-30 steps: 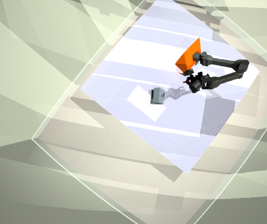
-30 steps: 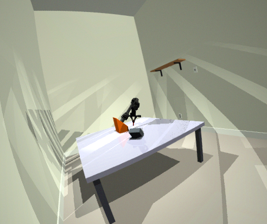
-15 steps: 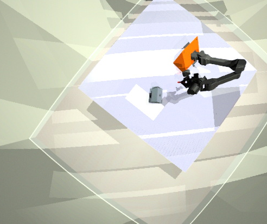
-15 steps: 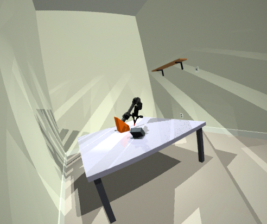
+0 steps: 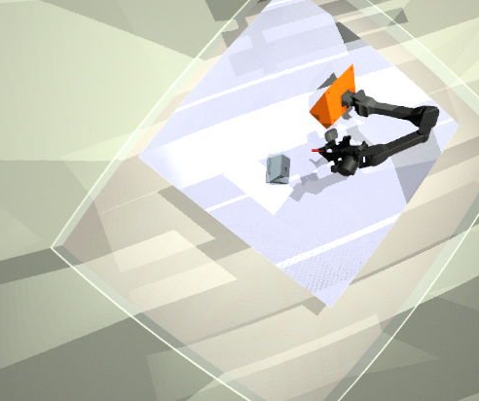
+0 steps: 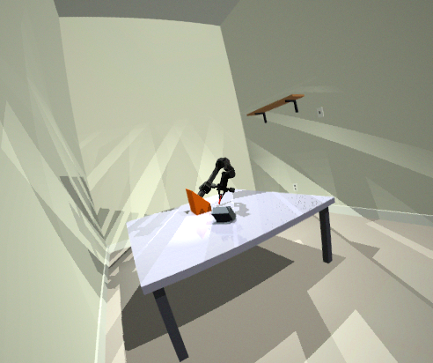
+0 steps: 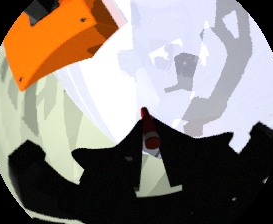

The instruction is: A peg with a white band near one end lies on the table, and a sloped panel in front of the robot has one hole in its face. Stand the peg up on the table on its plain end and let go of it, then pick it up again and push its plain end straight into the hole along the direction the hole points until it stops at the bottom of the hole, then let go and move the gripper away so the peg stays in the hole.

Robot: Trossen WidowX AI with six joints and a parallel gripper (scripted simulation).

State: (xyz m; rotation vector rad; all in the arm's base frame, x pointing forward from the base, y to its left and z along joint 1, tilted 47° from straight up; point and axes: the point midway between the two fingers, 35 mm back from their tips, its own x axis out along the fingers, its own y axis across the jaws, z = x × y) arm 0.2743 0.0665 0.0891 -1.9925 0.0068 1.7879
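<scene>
The grey sloped panel lies 18 cm ahead of my gripper tip, 6 cm to the right of it and 7 cm below it. Round my gripper tip: red peg: 1 cm to the left, 1 cm above.
</scene>
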